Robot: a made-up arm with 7 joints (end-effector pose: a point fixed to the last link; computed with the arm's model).
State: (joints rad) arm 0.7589 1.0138 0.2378 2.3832 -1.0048 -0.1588 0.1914
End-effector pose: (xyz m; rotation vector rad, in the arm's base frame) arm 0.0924 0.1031 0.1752 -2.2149 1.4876 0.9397
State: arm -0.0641 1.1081 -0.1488 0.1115 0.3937 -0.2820 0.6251
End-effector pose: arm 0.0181 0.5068 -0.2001 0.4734 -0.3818 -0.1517
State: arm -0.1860 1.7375 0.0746 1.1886 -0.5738 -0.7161 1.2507
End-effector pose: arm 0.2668 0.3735 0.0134 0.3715 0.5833 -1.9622
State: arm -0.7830 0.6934 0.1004 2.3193 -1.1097 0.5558 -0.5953
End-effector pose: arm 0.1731 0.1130 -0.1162 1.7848 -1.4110 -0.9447
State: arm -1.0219 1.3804 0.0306 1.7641 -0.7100 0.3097 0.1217
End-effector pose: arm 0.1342 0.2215 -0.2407 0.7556 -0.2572 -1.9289
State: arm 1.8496 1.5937 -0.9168 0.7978 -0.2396 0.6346 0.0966
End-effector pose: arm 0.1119 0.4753 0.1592 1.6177 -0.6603 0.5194
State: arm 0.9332 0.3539 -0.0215 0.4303 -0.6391 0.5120 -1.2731
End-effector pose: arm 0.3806 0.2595 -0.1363 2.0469 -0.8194 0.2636
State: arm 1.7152 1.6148 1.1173 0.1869 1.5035 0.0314 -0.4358
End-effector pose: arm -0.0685 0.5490 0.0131 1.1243 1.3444 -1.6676
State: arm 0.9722 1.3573 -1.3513 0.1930 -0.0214 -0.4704 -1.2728
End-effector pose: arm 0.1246 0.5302 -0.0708 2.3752 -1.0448 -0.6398
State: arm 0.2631 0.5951 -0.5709 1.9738 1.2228 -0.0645 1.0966
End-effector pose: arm 0.2401 0.0297 -0.0561 -1.9202 -1.4703 -0.9951
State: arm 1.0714 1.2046 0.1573 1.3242 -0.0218 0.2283 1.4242
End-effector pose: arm 0.1645 0.3446 0.2165 0.4790 -1.3644 -1.0087
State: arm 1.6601 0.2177 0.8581 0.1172 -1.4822 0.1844 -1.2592
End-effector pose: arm 0.4161 0.2375 0.0588 1.7663 -1.3864 0.8176
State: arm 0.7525 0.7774 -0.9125 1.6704 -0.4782 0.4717 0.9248
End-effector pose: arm 0.2933 0.0519 -0.0632 0.4047 -0.6564 -1.6804
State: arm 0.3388 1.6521 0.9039 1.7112 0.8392 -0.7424 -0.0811
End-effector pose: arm 0.0866 0.2183 0.2714 -0.7355 2.4797 0.6571
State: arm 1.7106 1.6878 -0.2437 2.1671 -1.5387 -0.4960 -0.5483
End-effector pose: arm 0.0238 0.1246 0.2310 -1.9417 -0.0167 0.7664
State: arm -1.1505 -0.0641 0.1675 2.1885 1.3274 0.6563 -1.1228
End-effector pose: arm 0.0954 0.1577 -0.2045 0.1533 0.1405 1.0166
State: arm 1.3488 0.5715 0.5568 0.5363 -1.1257 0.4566 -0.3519
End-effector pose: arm 0.3132 0.3981 0.0541 1.4745 -0.9425 0.5474
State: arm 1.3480 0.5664 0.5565 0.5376 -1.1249 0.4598 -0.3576
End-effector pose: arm 0.3145 0.3966 0.0539 1.4756 -0.9419 0.5490
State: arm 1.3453 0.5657 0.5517 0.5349 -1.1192 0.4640 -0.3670
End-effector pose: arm 0.3155 0.3958 0.0526 1.4799 -0.9361 0.5506
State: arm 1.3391 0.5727 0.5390 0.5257 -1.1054 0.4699 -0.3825
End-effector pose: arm 0.3162 0.3963 0.0496 1.4901 -0.9211 0.5517
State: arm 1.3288 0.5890 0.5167 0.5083 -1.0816 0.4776 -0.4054
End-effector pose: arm 0.3164 0.3985 0.0443 1.5073 -0.8947 0.5520
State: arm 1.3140 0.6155 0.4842 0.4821 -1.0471 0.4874 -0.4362
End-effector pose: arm 0.3154 0.4026 0.0363 1.5322 -0.8543 0.5518
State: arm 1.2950 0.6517 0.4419 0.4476 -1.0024 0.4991 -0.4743
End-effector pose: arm 0.3129 0.4089 0.0256 1.5645 -0.7989 0.5509
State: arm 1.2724 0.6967 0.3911 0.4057 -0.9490 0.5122 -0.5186
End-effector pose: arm 0.3080 0.4175 0.0124 1.6037 -0.7279 0.5495
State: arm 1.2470 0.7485 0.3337 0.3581 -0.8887 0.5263 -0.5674
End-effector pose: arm 0.3001 0.4282 -0.0027 1.6481 -0.6421 0.5482
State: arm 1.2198 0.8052 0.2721 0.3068 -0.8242 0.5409 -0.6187
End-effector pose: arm 0.2886 0.4407 -0.0187 1.6963 -0.5429 0.5472
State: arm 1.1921 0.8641 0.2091 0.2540 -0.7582 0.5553 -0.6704
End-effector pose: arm 0.2735 0.4544 -0.0346 1.7460 -0.4343 0.5473
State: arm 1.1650 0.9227 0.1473 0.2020 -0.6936 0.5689 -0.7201
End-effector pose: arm 0.2553 0.4682 -0.0490 1.7949 -0.3209 0.5483
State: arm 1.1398 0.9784 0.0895 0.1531 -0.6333 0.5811 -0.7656
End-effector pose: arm 0.2350 0.4813 -0.0612 1.8405 -0.2088 0.5505
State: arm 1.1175 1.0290 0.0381 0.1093 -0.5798 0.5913 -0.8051
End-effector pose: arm 0.2144 0.4930 -0.0704 1.8807 -0.1043 0.5537
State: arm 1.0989 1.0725 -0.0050 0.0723 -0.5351 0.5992 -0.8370
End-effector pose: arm 0.1951 0.5025 -0.0768 1.9139 -0.0134 0.5575
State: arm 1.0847 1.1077 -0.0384 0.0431 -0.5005 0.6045 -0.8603
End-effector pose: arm 0.1786 0.5099 -0.0807 1.9386 0.0593 0.5619
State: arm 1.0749 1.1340 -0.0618 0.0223 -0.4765 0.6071 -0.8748
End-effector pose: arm 0.1659 0.5151 -0.0827 1.9551 0.1109 0.5660
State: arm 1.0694 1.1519 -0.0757 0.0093 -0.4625 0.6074 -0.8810
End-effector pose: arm 0.1573 0.5185 -0.0833 1.9637 0.1420 0.5699
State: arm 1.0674 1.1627 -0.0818 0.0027 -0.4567 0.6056 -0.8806
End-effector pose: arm 0.1524 0.5205 -0.0831 1.9659 0.1554 0.5732
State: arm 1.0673 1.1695 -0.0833 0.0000 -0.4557 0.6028 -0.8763
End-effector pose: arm 0.1496 0.5217 -0.0824 1.9647 0.1587 0.5762
